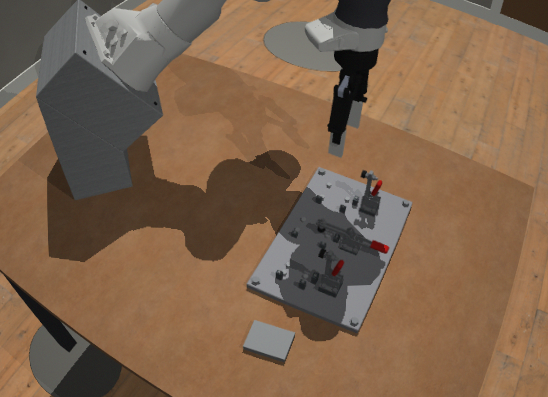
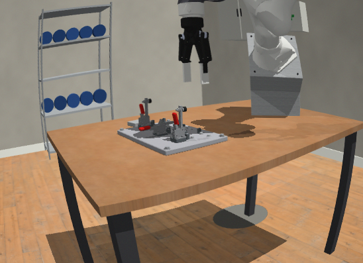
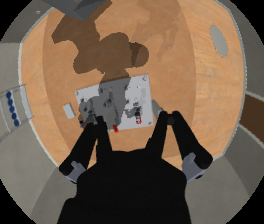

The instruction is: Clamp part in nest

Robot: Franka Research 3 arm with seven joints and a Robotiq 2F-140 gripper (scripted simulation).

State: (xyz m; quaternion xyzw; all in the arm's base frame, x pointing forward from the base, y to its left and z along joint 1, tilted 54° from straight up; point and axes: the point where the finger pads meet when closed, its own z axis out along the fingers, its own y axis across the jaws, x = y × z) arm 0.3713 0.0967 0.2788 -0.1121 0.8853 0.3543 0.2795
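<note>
Right now my hand is 32 cm to the left of the flat grey block, 21 cm above it and 18 cm short of it. From my hand the other things lie so: toggle clamp 17 cm below, 11 cm ahead, 6 cm to the right; grey fixture plate 21 cm below, 9 cm ahead, 7 cm to the right.
</note>
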